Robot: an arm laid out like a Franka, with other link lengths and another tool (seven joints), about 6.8 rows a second.
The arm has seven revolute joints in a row. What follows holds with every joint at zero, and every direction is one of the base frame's. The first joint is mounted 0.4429 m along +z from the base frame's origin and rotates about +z. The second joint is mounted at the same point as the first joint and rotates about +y. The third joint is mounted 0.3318 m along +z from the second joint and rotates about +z. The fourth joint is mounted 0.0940 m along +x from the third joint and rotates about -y. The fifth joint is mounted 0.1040 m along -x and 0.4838 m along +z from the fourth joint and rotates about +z. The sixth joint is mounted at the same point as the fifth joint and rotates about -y. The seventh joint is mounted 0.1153 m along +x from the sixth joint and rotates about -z. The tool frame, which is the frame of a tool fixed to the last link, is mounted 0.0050 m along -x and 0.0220 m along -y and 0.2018 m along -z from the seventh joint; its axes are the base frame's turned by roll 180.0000, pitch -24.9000 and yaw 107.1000 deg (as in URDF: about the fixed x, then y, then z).
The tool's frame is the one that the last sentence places.
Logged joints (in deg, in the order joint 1, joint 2, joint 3, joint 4, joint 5, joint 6, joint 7), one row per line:
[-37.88, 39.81, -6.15, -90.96, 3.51, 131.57, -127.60]
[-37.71, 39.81, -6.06, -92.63, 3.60, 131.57, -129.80]
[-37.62, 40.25, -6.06, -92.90, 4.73, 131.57, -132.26]
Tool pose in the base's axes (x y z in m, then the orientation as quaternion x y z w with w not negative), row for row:
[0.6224, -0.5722, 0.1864, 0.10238, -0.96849, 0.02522, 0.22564]
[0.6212, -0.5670, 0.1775, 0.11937, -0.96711, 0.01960, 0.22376]
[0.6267, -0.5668, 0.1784, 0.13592, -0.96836, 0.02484, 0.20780]
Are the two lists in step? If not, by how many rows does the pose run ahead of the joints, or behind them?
The pose runs 1 row ahead of the joints: the pose in row i belongs to the joints in row i + 1.
